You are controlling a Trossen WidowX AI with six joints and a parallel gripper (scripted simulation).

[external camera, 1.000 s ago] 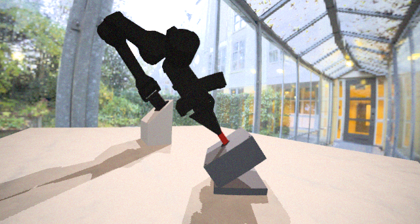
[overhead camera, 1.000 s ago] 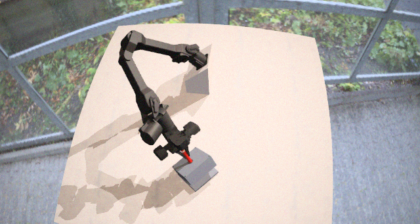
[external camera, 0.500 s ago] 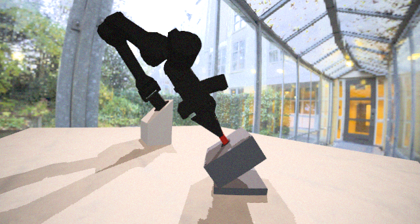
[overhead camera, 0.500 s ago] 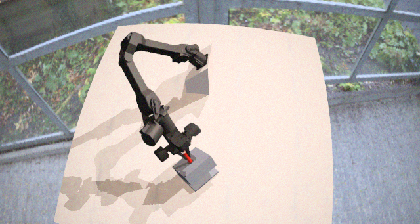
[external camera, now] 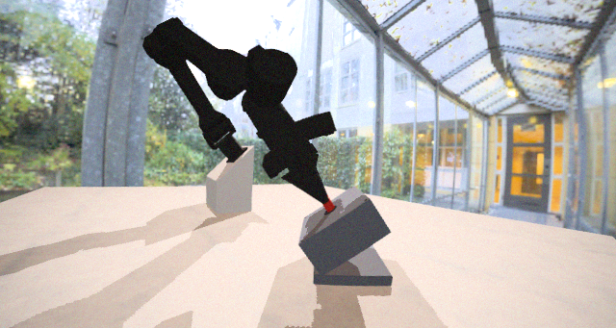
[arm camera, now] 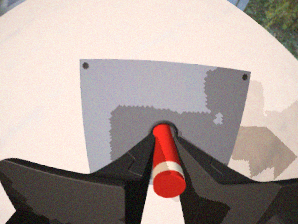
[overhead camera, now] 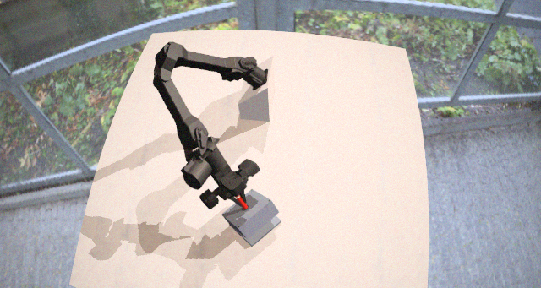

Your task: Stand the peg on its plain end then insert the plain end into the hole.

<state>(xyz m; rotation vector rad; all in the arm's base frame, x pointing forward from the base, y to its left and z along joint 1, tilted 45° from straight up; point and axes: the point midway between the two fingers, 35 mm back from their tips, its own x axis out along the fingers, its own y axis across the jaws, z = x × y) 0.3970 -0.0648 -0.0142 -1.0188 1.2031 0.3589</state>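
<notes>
Right now the red peg is 1 cm behind my gripper tip, 1 cm to the right of it and 1 cm above it. Round my gripper tip: flat grey base plate 3 cm ahead, 3 cm to the left, 10 cm below; then grey sloped panel 2 cm ahead, 2 cm to the left, 4 cm below.
</notes>
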